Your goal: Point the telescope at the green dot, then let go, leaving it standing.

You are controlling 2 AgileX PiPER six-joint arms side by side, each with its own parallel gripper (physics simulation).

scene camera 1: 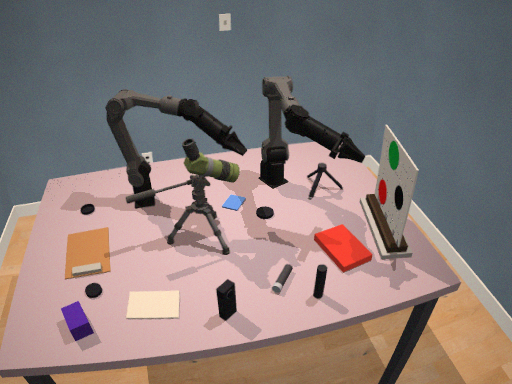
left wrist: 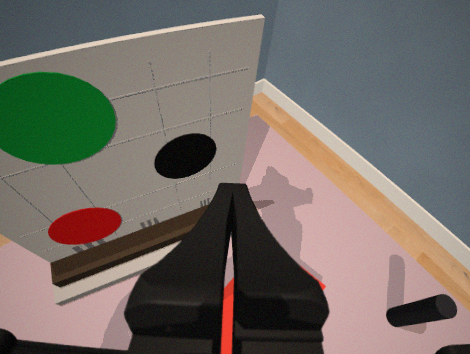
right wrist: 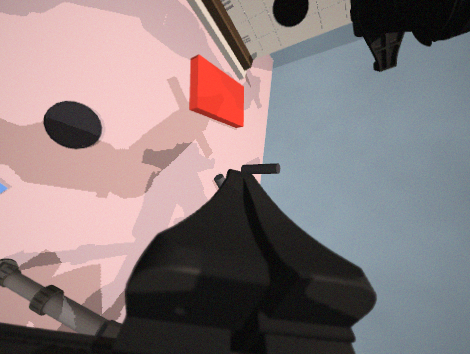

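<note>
The green telescope (scene camera 1: 212, 168) stands upright on its dark tripod (scene camera 1: 199, 201). Its wide front end faces right, toward the white board (scene camera 1: 407, 172) (left wrist: 190, 95) with the green dot (scene camera 1: 394, 155) (left wrist: 55, 118); its exact aim cannot be told. A grey tube (right wrist: 75, 310), seemingly part of the tripod, shows at the lower left in the right wrist view. My right gripper (scene camera 1: 245, 151) (right wrist: 236, 186) is shut and empty, in the air just above and right of the telescope's front end, apart from it. My left gripper (scene camera 1: 363, 159) (left wrist: 232, 198) (right wrist: 385, 65) is shut and empty, in the air before the board.
A small black tripod (scene camera 1: 322, 172) stands below the left gripper. A red box (scene camera 1: 343, 247) (right wrist: 217, 92) lies before the board. A black disc (scene camera 1: 265, 212) (right wrist: 73, 125) and blue square (scene camera 1: 234, 202) lie near the telescope. A black cylinder (scene camera 1: 320, 281) (left wrist: 420, 311) stands toward the front.
</note>
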